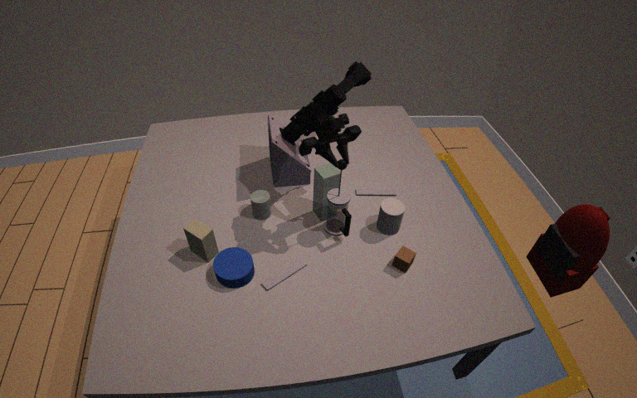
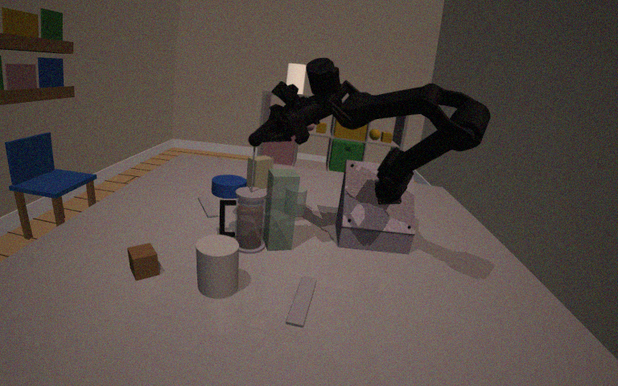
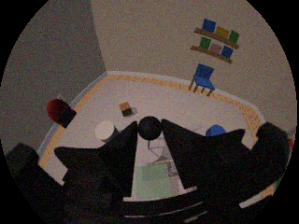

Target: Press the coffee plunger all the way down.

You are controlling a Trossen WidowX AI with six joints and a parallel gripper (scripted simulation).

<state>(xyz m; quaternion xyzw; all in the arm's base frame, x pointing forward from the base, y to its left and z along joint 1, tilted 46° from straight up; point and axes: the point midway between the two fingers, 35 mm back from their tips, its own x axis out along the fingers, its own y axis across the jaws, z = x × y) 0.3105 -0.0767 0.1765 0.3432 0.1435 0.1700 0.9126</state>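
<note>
My gripper tip is 13 cm above the glass coffee press and 1 cm short of it. Round my gripper tip: brown cube: 24 cm below, 20 cm ahead, 15 cm to the left; green block: 17 cm below, 8 cm behind, 2 cm to the right; blue disc: 35 cm to the right, 24 cm below, 9 cm ahead.
</note>
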